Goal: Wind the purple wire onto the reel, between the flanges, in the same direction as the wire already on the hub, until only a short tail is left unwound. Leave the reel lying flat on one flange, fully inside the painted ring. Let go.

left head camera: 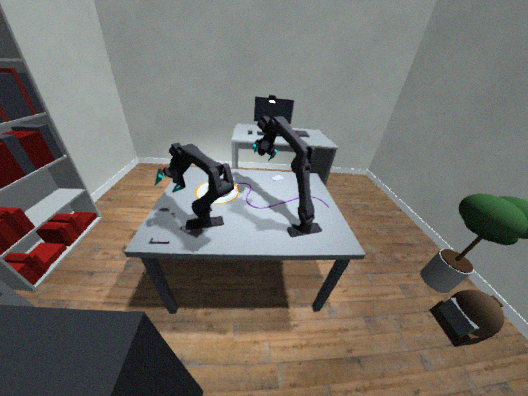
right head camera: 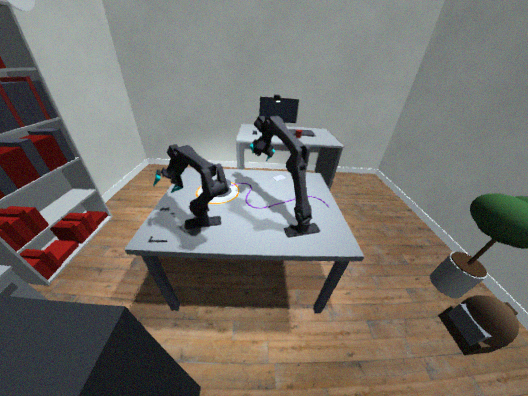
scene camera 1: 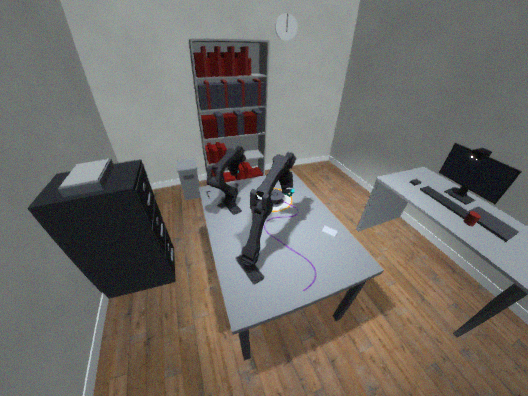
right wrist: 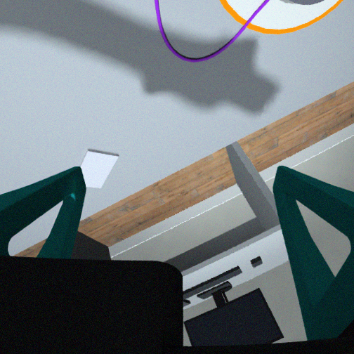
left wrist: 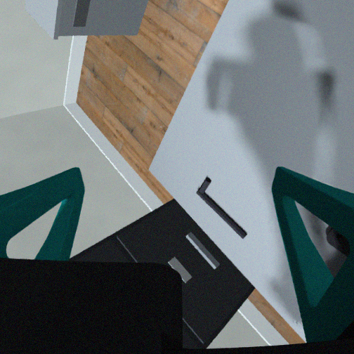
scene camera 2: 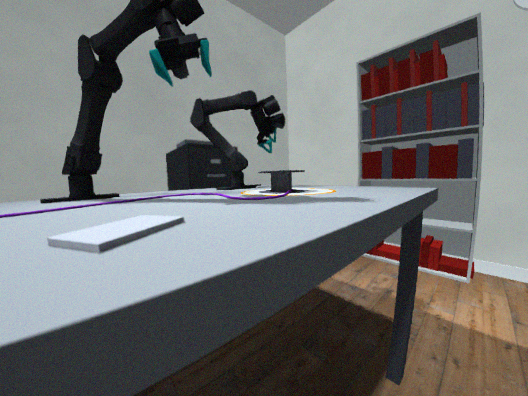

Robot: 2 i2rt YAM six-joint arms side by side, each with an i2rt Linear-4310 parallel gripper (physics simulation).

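Places are measured from the left arm's base along level axes (x left, y back, z up), in metres.
Where they show: left gripper, between the fingertips: (left head camera: 163,188) (right head camera: 162,189) (scene camera 1: 228,170) (scene camera 2: 272,147); right gripper, between the fingertips: (left head camera: 261,156) (right head camera: 259,156) (scene camera 1: 289,189) (scene camera 2: 191,79); left arm's base, origin of its link: (left head camera: 205,223) (right head camera: 203,222) (scene camera 1: 231,206) (scene camera 2: 237,188); right arm's base, origin of its link: (left head camera: 304,230) (right head camera: 302,230) (scene camera 1: 249,268) (scene camera 2: 82,199).
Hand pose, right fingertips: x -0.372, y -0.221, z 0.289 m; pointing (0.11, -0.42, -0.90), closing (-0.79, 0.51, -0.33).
Each offset is from my right fingertips to the top centre of the thing.
The dark reel {dx +0.250, dy -0.092, dz -0.224 m} (scene camera 1: 277,197) (scene camera 2: 281,181) lies flat on one flange inside the orange painted ring (left head camera: 217,203) (right head camera: 216,203) (scene camera 2: 334,191) (right wrist: 277,32). The purple wire (left head camera: 265,207) (right head camera: 260,208) (scene camera 1: 315,272) (scene camera 2: 150,197) (right wrist: 195,61) leaves the reel low down and runs in long curves over the table. My left gripper (left head camera: 168,183) (right head camera: 166,184) (scene camera 2: 270,142) (left wrist: 177,177) is open and empty, above the table. My right gripper (left head camera: 263,153) (right head camera: 260,152) (scene camera 2: 190,80) (right wrist: 178,176) is open and empty, high above the table. The left arm hides part of the reel in the head views.
A white flat block {dx -0.223, dy -0.209, dz -0.283 m} (left head camera: 278,178) (scene camera 1: 329,231) (scene camera 2: 115,232) (right wrist: 101,169) lies near the table's far edge in the head views. A black L-shaped bar {dx +0.597, dy +0.311, dz -0.281 m} (left head camera: 160,242) (right head camera: 158,240) (left wrist: 222,215) lies at the near left corner. A desk with a monitor (left head camera: 274,109) stands behind.
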